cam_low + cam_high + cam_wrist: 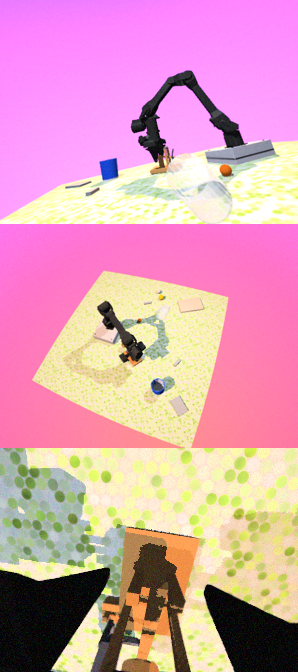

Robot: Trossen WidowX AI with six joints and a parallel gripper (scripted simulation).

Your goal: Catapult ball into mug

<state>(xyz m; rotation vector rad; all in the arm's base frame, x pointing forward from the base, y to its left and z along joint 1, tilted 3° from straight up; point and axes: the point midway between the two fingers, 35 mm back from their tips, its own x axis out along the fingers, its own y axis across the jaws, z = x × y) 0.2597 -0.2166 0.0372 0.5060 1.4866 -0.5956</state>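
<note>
Right now the orange ball is 6 cm behind my gripper tip, 34 cm to the left of it and 3 cm below it. Round my gripper tip: grey slab: 38 cm ahead, 27 cm to the right, 4 cm below; blue mug: 22 cm ahead, 18 cm to the right, 2 cm below; orange catapult: 5 cm behind, 6 cm to the left.
</note>
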